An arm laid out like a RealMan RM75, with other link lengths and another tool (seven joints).
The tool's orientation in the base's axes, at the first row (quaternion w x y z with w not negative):
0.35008, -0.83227, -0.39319, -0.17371
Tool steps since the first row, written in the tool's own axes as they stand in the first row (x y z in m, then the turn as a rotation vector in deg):
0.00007, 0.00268, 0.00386, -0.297, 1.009, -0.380
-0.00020, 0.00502, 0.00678, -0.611, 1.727, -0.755
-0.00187, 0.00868, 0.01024, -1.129, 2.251, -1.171
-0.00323, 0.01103, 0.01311, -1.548, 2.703, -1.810
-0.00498, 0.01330, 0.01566, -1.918, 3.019, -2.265
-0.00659, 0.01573, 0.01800, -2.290, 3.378, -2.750
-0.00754, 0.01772, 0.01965, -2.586, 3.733, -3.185
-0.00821, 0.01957, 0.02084, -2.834, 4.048, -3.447
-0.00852, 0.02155, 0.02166, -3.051, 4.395, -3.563
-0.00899, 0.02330, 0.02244, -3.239, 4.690, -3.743
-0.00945, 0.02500, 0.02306, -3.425, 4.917, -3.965
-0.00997, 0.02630, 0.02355, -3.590, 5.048, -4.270
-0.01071, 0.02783, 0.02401, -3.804, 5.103, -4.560
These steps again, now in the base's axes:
0.00218, 0.00162, -0.00384, 0.591, -0.881, -0.354
0.00386, 0.00253, -0.00706, 0.945, -1.638, -0.591
0.00570, 0.00250, -0.01204, 1.019, -2.447, -0.828
0.00671, 0.00279, -0.01585, 1.097, -3.332, -0.822
0.00740, 0.00268, -0.01962, 1.102, -3.997, -0.856
0.00830, 0.00243, -0.02324, 1.140, -4.704, -0.890
0.00927, 0.00222, -0.02581, 1.223, -5.333, -0.913
0.01030, 0.00189, -0.02784, 1.307, -5.794, -1.011
0.01165, 0.00144, -0.02947, 1.438, -6.148, -1.208
0.01273, 0.00097, -0.03105, 1.546, -6.509, -1.321
0.01376, 0.00041, -0.03250, 1.602, -6.869, -1.373
0.01445, -0.00009, -0.03372, 1.595, -7.234, -1.313
0.01518, -0.00084, -0.03514, 1.499, -7.581, -1.257

